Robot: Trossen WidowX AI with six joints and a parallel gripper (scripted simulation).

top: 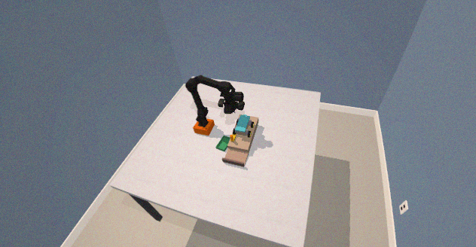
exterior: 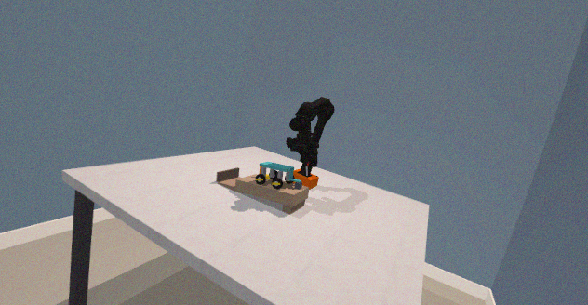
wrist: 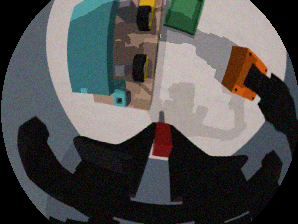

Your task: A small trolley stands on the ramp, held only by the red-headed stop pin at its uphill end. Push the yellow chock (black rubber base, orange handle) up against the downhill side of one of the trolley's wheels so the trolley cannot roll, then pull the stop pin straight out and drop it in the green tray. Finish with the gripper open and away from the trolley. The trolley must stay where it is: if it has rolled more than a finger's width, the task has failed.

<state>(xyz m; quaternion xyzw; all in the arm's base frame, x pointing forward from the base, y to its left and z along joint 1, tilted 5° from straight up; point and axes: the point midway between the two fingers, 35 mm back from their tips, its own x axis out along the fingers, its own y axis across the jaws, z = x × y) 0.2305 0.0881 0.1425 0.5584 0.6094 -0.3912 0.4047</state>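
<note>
The green tray lies 10 mm behind my gripper tip, 200 mm to the right of it and 180 mm below it. From my gripper tip the other things lie so: ramp (110 mm ahead, 90 mm to the right, 120 mm below); red-headed stop pin (right at my gripper tip); teal trolley (100 mm ahead, 80 mm to the right, 60 mm below).
</note>
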